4 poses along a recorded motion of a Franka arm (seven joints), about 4.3 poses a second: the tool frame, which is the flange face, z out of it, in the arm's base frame.
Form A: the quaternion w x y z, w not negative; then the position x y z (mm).
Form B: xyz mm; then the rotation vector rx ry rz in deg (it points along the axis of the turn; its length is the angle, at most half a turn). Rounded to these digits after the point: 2 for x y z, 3 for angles.
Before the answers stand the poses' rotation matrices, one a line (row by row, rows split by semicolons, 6 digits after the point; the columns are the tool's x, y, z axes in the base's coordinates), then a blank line. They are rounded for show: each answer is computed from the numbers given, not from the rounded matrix.
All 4 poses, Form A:
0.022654 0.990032 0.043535 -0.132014 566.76 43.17 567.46
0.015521 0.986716 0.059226 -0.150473 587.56 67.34 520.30
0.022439 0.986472 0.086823 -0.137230 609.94 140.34 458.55
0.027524 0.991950 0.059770 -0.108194 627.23 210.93 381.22
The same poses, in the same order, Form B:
0.961354 0.092183 -0.259424; 0.080221 -0.995183 -0.056351; -0.263369 0.033362 -0.964118
0.947700 0.121550 -0.295110; 0.112208 -0.992503 -0.048454; -0.298787 0.012806 -0.954234
0.947259 0.177455 -0.266850; 0.165138 -0.983917 -0.068100; -0.274643 0.020441 -0.961329
0.969443 0.124533 -0.211356; 0.112622 -0.991340 -0.067538; -0.217936 0.041671 -0.975073

566.76 43.17 567.46 175.681 7.725 -23.426
587.56 67.34 520.30 175.875 10.557 -26.821
609.94 140.34 458.55 175.072 15.409 -24.355
627.23 210.93 381.22 175.488 10.574 -19.141

